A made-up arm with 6 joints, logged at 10 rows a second.
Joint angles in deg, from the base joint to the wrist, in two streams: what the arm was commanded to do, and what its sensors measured. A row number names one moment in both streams.
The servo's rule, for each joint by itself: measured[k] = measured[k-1] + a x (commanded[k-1-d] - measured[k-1]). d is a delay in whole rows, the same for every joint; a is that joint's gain. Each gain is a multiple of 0.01, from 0.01 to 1. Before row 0 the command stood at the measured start. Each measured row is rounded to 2 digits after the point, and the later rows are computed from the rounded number. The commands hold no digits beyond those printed.
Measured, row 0: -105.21 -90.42 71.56 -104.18 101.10 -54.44
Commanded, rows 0 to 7: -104.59 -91.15 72.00 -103.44 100.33 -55.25; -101.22 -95.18 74.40 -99.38 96.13 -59.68; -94.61 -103.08 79.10 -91.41 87.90 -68.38; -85.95 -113.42 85.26 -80.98 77.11 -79.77; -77.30 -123.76 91.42 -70.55 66.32 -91.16; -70.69 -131.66 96.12 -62.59 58.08 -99.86; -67.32 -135.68 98.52 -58.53 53.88 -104.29; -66.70 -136.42 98.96 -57.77 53.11 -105.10
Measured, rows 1 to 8: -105.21 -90.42 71.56 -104.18 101.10 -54.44; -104.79 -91.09 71.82 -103.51 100.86 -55.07; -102.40 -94.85 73.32 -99.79 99.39 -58.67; -97.18 -102.42 76.67 -92.25 95.83 -66.24; -89.66 -112.54 81.65 -82.11 90.03 -76.79; -81.38 -122.86 87.32 -71.71 82.68 -88.00; -74.22 -130.96 92.42 -63.50 75.05 -97.25; -69.60 -135.30 95.96 -59.03 68.49 -102.74
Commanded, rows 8 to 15: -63.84 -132.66 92.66 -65.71 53.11 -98.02; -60.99 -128.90 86.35 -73.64 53.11 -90.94; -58.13 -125.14 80.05 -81.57 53.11 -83.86; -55.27 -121.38 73.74 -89.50 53.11 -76.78; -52.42 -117.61 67.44 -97.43 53.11 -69.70; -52.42 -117.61 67.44 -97.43 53.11 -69.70; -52.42 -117.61 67.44 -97.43 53.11 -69.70; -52.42 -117.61 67.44 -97.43 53.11 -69.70
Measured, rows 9 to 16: -67.66 -136.33 97.70 -57.90 63.72 -104.58; -65.10 -132.95 94.78 -64.93 60.43 -99.46; -62.35 -129.22 89.89 -72.77 58.16 -92.81; -59.52 -125.47 84.18 -80.69 56.59 -85.83; -56.67 -121.71 78.12 -88.62 55.51 -78.77; -53.82 -117.94 71.93 -96.55 54.77 -71.70; -52.88 -117.64 69.33 -97.34 54.26 -70.14; -52.57 -117.61 68.23 -97.42 53.90 -69.80
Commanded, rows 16 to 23: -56.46 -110.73 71.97 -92.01 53.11 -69.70; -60.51 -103.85 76.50 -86.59 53.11 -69.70; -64.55 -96.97 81.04 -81.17 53.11 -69.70; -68.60 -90.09 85.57 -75.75 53.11 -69.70; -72.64 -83.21 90.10 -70.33 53.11 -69.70; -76.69 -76.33 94.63 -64.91 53.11 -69.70; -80.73 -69.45 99.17 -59.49 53.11 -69.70; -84.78 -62.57 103.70 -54.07 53.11 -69.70
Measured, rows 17 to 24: -52.47 -117.61 67.77 -97.43 53.66 -69.72; -55.14 -111.28 70.21 -92.55 53.49 -69.70; -58.74 -104.44 73.86 -87.19 53.37 -69.70; -62.63 -97.57 78.02 -81.77 53.29 -69.70; -66.63 -90.69 82.40 -76.35 53.23 -69.70; -70.66 -83.81 86.87 -70.93 53.19 -69.70; -74.70 -76.93 91.37 -65.51 53.17 -69.70; -78.74 -70.05 95.89 -60.09 53.15 -69.70
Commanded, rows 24 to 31: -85.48 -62.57 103.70 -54.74 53.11 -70.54; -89.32 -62.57 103.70 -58.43 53.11 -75.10; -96.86 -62.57 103.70 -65.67 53.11 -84.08; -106.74 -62.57 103.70 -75.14 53.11 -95.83; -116.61 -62.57 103.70 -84.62 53.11 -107.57; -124.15 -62.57 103.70 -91.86 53.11 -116.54; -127.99 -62.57 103.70 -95.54 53.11 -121.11; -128.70 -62.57 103.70 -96.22 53.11 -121.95
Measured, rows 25 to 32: -82.79 -63.17 100.42 -54.67 53.14 -69.70; -84.59 -62.62 102.32 -54.73 53.13 -70.36; -87.76 -62.57 103.12 -58.06 53.12 -74.06; -93.86 -62.57 103.46 -64.91 53.12 -81.88; -102.49 -62.57 103.60 -74.12 53.12 -92.76; -111.95 -62.57 103.66 -83.57 53.12 -104.31; -120.12 -62.57 103.68 -91.03 53.12 -113.85; -125.39 -62.57 103.69 -95.09 53.12 -119.51
